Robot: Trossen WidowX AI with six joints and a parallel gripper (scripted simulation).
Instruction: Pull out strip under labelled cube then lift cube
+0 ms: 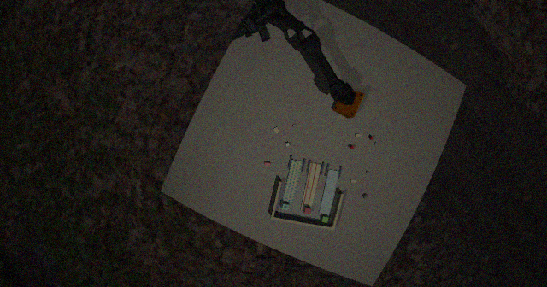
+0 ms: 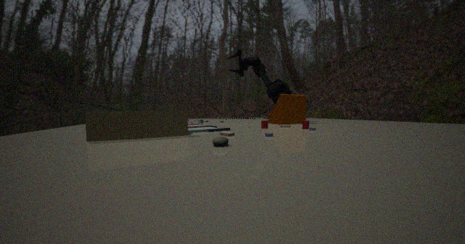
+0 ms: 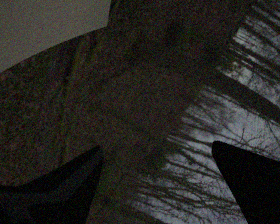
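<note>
My gripper tip is now 550 mm to the right of the red-lined strip, 440 mm short of it and 370 mm above it. Also, from my gripper tip: grey pebble (840 mm to the left, 380 mm ahead, 370 mm below).
</note>
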